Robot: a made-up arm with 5 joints. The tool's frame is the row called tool.
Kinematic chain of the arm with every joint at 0, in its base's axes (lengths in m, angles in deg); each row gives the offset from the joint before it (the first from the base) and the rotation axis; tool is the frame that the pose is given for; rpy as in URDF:
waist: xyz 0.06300 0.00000 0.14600 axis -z
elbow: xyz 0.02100 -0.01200 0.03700 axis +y
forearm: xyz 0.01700 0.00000 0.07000 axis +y
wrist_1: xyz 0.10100 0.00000 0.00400 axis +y
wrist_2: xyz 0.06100 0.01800 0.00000 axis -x
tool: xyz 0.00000 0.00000 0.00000 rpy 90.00 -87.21 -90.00
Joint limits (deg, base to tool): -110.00..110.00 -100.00..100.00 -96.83..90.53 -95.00..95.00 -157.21..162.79
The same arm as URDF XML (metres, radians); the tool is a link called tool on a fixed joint. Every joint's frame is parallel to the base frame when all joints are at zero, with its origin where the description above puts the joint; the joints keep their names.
<robot name="arm">
  <joint name="tool_joint" type="fixed">
    <parent link="link5"/>
    <child link="tool"/>
    <origin xyz="0 0 0" rpy="1.5708 -1.5221 -1.5708"/>
  </joint>
  <joint name="wrist_2" type="revolute">
    <parent link="link4"/>
    <child link="link5"/>
    <origin xyz="0.061 0.018 0"/>
    <axis xyz="-1 0 0"/>
    <limit lower="-2.7438" upper="2.8412"/>
  </joint>
  <joint name="wrist_1" type="revolute">
    <parent link="link3"/>
    <child link="link4"/>
    <origin xyz="0.101 0 0.004"/>
    <axis xyz="0 1 0"/>
    <limit lower="-1.6581" upper="1.6581"/>
  </joint>
  <joint name="forearm" type="revolute">
    <parent link="link2"/>
    <child link="link3"/>
    <origin xyz="0.017 0 0.07"/>
    <axis xyz="0 1 0"/>
    <limit lower="-1.69" upper="1.58"/>
  </joint>
  <joint name="elbow" type="revolute">
    <parent link="link1"/>
    <child link="link2"/>
    <origin xyz="0.021 -0.012 0.037"/>
    <axis xyz="0 1 0"/>
    <limit lower="-1.7453" upper="1.7453"/>
  </joint>
  <joint name="waist" type="revolute">
    <parent link="base"/>
    <child link="link1"/>
    <origin xyz="0.063 0 0.146"/>
    <axis xyz="0 0 -1"/>
    <limit lower="-1.9199" upper="1.9199"/>
  </joint>
  <link name="base"/>
  <link name="link1"/>
  <link name="link2"/>
  <link name="link3"/>
  <link name="link4"/>
  <link name="link5"/>
  <link name="tool"/>
</robot>

